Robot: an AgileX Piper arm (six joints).
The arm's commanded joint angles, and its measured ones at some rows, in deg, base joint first. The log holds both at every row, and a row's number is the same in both.
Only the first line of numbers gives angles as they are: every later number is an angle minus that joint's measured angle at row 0.
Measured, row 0:
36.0 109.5 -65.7 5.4 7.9 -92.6
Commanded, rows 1 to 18:
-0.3 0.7 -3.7 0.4 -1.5 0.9
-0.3 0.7 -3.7 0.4 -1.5 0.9
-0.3 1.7 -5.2 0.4 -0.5 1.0
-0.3 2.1 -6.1 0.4 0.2 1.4
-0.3 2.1 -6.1 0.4 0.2 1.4
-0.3 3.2 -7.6 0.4 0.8 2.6
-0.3 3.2 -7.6 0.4 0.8 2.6
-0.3 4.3 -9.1 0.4 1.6 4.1
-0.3 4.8 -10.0 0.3 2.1 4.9
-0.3 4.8 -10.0 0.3 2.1 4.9
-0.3 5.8 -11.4 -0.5 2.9 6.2
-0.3 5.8 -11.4 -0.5 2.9 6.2
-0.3 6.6 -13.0 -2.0 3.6 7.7
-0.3 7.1 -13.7 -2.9 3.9 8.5
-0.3 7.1 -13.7 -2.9 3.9 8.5
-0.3 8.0 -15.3 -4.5 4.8 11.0
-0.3 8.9 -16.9 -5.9 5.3 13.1
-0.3 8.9 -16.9 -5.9 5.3 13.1
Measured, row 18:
-0.1 8.8 -13.9 -3.9 7.6 9.8
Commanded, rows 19 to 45:
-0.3 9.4 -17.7 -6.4 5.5 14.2
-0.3 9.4 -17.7 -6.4 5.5 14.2
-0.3 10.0 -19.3 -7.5 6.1 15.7
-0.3 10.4 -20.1 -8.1 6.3 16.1
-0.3 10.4 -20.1 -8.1 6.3 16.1
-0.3 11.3 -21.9 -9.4 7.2 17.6
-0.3 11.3 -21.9 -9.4 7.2 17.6
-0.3 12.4 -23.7 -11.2 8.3 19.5
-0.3 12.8 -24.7 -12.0 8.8 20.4
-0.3 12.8 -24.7 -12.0 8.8 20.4
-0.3 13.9 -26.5 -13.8 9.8 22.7
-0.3 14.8 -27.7 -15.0 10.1 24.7
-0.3 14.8 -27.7 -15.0 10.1 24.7
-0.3 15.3 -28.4 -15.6 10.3 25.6
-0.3 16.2 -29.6 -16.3 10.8 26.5
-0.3 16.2 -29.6 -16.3 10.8 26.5
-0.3 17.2 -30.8 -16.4 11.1 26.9
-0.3 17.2 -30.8 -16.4 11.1 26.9
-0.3 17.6 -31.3 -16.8 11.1 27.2
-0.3 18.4 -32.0 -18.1 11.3 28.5
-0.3 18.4 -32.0 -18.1 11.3 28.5
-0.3 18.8 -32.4 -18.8 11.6 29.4
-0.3 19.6 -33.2 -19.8 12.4 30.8
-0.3 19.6 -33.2 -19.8 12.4 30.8
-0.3 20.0 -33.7 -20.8 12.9 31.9
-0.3 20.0 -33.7 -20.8 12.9 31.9
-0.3 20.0 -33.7 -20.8 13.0 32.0
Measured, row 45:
-0.1 20.6 -32.6 -19.7 15.1 30.7
